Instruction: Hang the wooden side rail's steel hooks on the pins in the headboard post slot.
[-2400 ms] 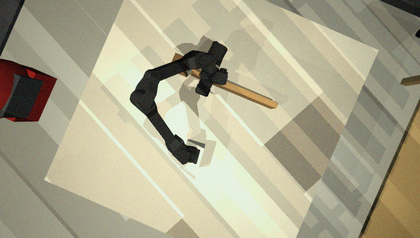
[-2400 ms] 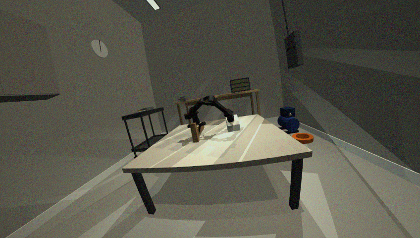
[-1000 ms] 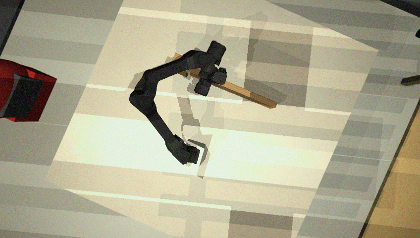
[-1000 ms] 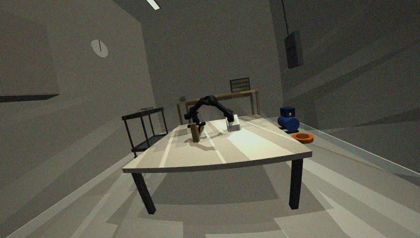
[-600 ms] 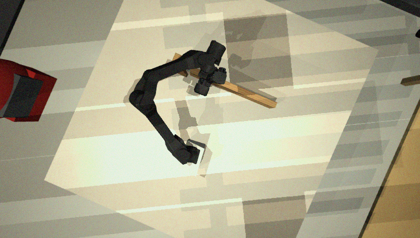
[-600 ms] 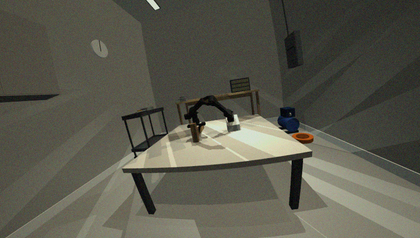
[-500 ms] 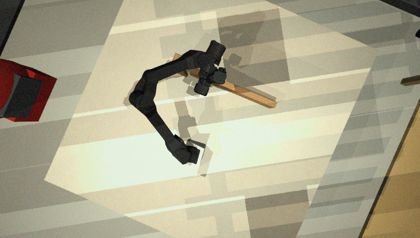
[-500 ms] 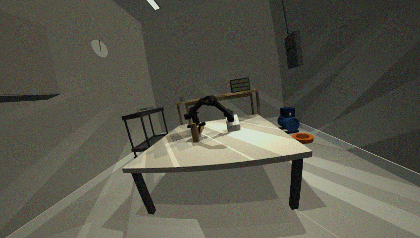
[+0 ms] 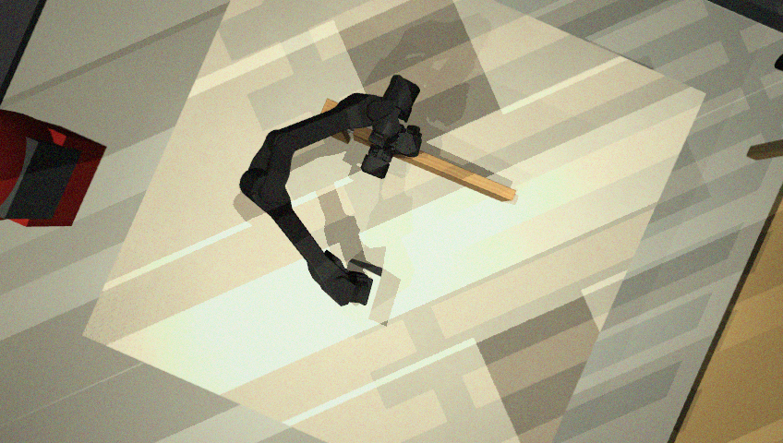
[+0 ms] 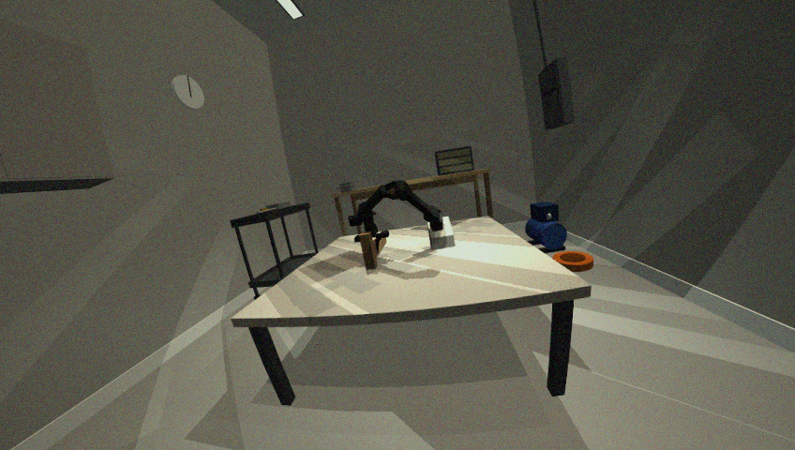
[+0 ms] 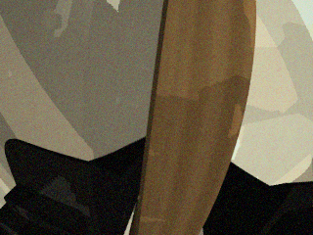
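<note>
Now: the wooden headboard post 130 mm to the left of my gripper tip, 40 mm above it and 20 mm ahead of it.
</note>
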